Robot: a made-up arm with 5 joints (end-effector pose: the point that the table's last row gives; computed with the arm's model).
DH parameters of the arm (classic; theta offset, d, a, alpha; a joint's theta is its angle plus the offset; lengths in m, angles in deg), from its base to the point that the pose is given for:
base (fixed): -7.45 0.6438 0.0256 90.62
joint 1: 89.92 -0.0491 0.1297 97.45
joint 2: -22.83 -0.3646 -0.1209 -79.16
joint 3: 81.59 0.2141 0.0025 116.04
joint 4: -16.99 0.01 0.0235 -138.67
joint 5: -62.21 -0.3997 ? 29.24
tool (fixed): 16.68 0.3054 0 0
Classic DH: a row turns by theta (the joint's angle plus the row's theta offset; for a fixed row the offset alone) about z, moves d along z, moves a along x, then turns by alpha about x.
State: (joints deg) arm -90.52 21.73 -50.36 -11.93 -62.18
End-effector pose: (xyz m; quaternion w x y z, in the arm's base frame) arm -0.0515 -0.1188 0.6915 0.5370 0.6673 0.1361 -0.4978
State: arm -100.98 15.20 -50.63 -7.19 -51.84
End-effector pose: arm 0.0056 -0.1314 0.6833 0.5338 0.6672 0.1981 -0.4802
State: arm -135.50 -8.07 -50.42 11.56 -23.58
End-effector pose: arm 0.1330 -0.1175 0.5789 0.4090 0.6625 0.3977 -0.4855
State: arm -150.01 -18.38 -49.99 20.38 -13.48
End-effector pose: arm 0.1469 -0.0927 0.5149 0.3207 0.6486 0.4643 -0.5108
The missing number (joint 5, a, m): 0.2017
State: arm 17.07 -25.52 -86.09 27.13 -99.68
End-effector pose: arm -0.3406 -0.2029 0.4897 0.6256 0.5837 -0.1584 -0.4928
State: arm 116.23 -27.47 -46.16 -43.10 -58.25
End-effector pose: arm -0.2178 -0.1410 0.4982 0.1428 -0.3224 -0.7910 0.5000
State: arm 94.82 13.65 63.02 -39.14 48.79
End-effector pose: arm 0.0753 -0.0949 0.0808 0.6642 0.7210 0.1752 0.0916
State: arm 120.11 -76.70 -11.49 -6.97 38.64
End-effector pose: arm 0.0726 0.1628 0.1505 0.1971 -0.8565 0.0783 0.4705
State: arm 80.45 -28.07 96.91 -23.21 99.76
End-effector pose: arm 0.0309 -0.1765 0.2917 0.7570 0.5316 -0.2180 0.3111
